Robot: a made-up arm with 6 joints. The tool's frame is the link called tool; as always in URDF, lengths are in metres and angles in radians.
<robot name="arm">
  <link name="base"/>
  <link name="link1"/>
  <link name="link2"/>
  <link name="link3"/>
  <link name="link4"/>
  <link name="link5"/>
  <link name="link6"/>
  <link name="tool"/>
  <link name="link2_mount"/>
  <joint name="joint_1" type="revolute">
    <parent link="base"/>
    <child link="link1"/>
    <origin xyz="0 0 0.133" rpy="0 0 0"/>
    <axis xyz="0 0 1"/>
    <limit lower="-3.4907" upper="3.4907" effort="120" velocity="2.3"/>
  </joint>
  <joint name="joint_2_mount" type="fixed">
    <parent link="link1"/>
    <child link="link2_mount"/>
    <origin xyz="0 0 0" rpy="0 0 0"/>
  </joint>
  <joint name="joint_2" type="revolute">
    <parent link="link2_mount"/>
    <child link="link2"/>
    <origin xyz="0 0 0" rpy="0 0 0"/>
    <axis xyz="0 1 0"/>
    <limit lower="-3.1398" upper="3.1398" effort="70" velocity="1.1"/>
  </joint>
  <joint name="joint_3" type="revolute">
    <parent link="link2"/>
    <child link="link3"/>
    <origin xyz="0 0 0.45" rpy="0 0 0"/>
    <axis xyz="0 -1 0"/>
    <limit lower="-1.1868" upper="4.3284" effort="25" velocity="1.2"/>
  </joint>
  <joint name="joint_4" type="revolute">
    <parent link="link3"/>
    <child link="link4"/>
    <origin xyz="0 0 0" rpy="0 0 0"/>
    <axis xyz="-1 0 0"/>
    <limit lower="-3.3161" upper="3.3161" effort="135" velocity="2.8"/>
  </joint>
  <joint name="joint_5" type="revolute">
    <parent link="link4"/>
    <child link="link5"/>
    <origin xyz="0.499 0 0" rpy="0 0 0"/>
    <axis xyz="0 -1 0"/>
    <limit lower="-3.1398" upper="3.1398" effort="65" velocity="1.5"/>
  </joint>
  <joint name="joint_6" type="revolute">
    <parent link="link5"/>
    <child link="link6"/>
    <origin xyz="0 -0.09 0" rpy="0 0 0"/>
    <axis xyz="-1 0 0"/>
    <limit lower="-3.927" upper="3.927" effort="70" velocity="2.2"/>
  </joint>
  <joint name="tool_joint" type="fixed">
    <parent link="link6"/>
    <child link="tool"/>
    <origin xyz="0 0 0" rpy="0 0 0"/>
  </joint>
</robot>
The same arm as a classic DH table. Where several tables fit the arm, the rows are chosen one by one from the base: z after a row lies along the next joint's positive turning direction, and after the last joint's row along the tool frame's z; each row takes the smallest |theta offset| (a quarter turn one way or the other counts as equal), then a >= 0, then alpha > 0; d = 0 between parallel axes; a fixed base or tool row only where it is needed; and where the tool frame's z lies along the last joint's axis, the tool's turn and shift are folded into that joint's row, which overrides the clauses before.
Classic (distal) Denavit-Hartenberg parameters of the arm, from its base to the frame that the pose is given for. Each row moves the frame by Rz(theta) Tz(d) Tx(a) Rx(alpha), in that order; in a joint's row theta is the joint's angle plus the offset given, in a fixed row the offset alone. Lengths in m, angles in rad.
joint_1: theta_offset 0  d 0.133  a 0  alpha -1.5708
joint_2: theta_offset -1.5708  d 0  a 0.45  alpha 3.1416
joint_3: theta_offset 0  d 0  a 0  alpha -1.5708
joint_4: theta_offset 0  d -0.499  a 0  alpha 1.5708
joint_5: theta_offset 0  d 0.09  a 0  alpha -1.5708
joint_6: theta_offset 1.5708  d 0  a 0  alpha 1.5708
tool (fixed): theta_offset -1.5708  d 0  a 0  alpha 0
Joint limits (rad, base to tool): -3.4907..3.4907 -3.1398..3.1398 -1.1868..4.3284 -3.3161..3.3161 -3.1398..3.1398 -3.927..3.927

